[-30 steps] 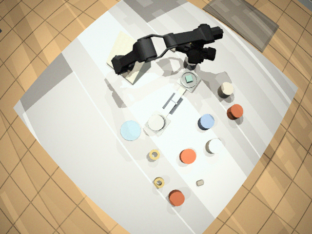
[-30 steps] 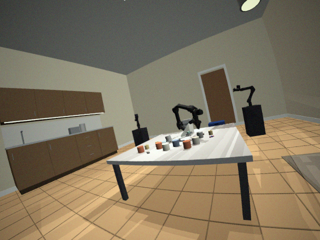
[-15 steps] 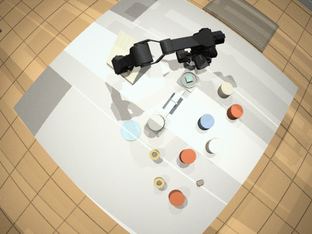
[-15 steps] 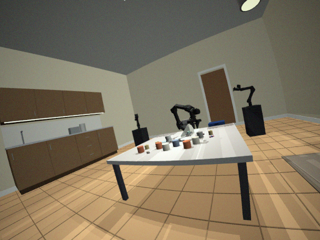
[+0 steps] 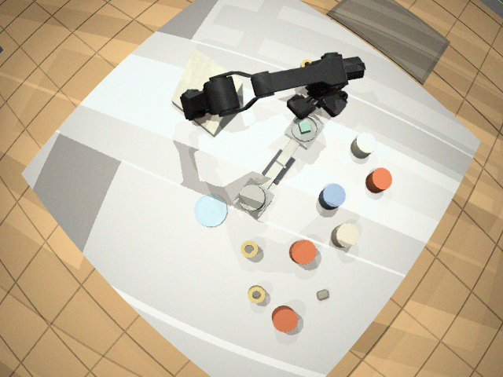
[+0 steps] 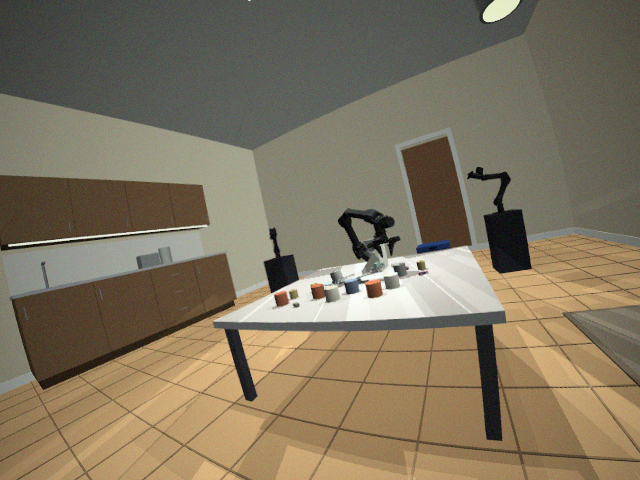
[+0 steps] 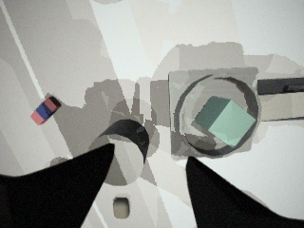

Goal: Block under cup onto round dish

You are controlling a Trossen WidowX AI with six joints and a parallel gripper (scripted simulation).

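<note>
The small green block is 6 cm to the right of my gripper tip, 4 cm below it and 1 cm ahead of it. From my gripper tip the other things lie so: blue cup: 22 cm ahead, 17 cm to the right, 9 cm below; then pink-blue eraser: 18 cm to the left, 12 cm below, 2 cm ahead; then small balance: 19 cm to the right, 9 cm below, 2 cm ahead.
</note>
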